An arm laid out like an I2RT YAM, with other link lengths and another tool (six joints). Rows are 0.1 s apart.
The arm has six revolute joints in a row. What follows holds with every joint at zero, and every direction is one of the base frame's. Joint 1 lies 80.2 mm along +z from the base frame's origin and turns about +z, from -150.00 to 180.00 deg. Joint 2 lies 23.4 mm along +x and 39.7 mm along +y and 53.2 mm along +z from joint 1 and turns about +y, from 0.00 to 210.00 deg. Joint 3 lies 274.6 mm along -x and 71.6 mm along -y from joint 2 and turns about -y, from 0.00 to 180.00 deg. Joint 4 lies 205.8 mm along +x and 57.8 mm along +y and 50.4 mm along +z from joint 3 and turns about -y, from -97.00 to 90.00 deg. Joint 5 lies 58.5 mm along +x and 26.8 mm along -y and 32.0 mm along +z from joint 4 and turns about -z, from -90.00 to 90.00 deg. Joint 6 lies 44.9 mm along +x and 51.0 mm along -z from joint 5 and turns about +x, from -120.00 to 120.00 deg. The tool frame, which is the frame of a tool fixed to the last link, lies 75.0 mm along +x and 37.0 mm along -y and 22.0 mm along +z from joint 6; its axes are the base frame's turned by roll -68.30, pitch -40.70 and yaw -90.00 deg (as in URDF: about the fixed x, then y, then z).
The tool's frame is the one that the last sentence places.
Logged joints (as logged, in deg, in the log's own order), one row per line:
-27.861 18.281 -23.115 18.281 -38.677 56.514
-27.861 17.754 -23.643 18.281 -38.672 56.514
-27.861 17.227 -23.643 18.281 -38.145 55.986
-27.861 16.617 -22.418 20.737 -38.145 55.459
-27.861 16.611 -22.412 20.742 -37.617 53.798
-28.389 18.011 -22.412 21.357 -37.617 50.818
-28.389 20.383 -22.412 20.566 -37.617 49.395
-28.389 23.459 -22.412 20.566 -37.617 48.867
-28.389 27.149 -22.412 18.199 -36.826 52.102
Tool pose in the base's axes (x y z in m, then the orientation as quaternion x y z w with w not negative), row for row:
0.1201 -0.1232 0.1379 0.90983 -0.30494 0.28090 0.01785
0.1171 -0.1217 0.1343 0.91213 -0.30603 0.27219 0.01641
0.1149 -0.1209 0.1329 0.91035 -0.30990 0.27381 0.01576
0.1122 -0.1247 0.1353 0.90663 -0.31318 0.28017 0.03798
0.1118 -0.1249 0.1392 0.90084 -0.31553 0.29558 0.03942
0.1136 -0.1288 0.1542 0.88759 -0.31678 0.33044 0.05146
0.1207 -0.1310 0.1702 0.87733 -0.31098 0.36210 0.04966
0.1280 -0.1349 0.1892 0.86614 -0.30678 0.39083 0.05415
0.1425 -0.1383 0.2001 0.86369 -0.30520 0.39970 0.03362
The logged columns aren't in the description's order. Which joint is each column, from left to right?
Columns, left to right: joint 1, joint 3, joint 4, joint 5, joint 6, joint 2.
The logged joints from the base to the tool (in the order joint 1, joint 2, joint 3, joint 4, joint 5, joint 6), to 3 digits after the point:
-27.861 56.514 18.281 -23.115 18.281 -38.677
-27.861 56.514 17.754 -23.643 18.281 -38.672
-27.861 55.986 17.227 -23.643 18.281 -38.145
-27.861 55.459 16.617 -22.418 20.737 -38.145
-27.861 53.798 16.611 -22.412 20.742 -37.617
-28.389 50.818 18.011 -22.412 21.357 -37.617
-28.389 49.395 20.383 -22.412 20.566 -37.617
-28.389 48.867 23.459 -22.412 20.566 -37.617
-28.389 52.102 27.149 -22.412 18.199 -36.826

